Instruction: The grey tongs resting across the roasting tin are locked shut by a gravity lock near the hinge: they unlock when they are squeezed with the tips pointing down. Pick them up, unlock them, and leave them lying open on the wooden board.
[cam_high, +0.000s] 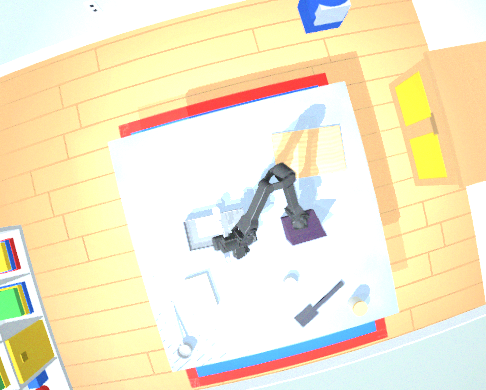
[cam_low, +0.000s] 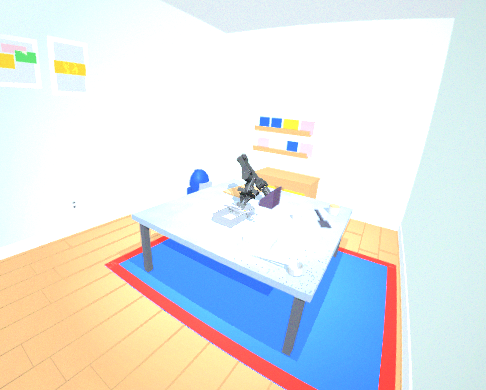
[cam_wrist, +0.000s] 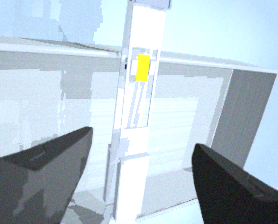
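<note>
My gripper tip is 1 cm short of the yellow lock piece, 3 cm to the right of it and 3 cm above it. From my gripper tip the other things lie so: roasting tin: 4 cm ahead, 4 cm to the right, 7 cm below; white slab: 20 cm ahead, 26 cm to the left, 9 cm below; wooden board: 51 cm behind, 30 cm to the right, 9 cm below.
</note>
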